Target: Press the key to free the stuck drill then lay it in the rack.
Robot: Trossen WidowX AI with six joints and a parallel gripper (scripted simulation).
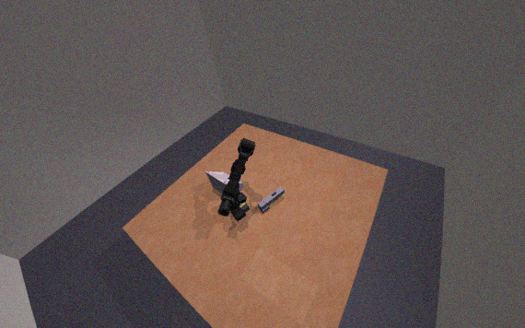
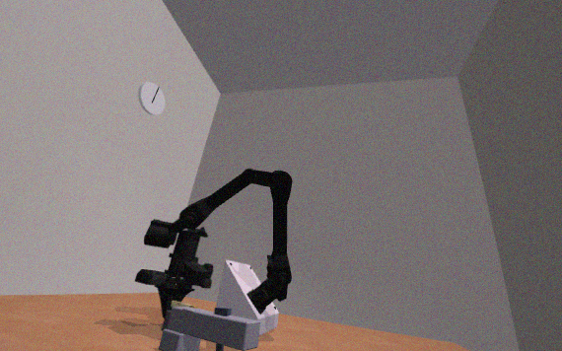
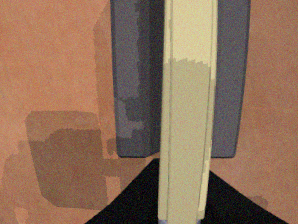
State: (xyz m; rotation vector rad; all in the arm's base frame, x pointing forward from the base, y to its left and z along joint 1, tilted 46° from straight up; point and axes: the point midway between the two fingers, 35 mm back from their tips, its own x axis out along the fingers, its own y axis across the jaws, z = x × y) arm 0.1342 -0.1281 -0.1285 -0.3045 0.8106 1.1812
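The drill is 4 cm to the left of my gripper tip, 3 cm above it and 2 cm ahead of it. Round my gripper tip: grey holder block: 17 cm to the left, 16 cm ahead, 3 cm above; dark rack: 5 cm to the left, 2 cm ahead; dark key: 20 cm to the left, 17 cm ahead, 3 cm above.
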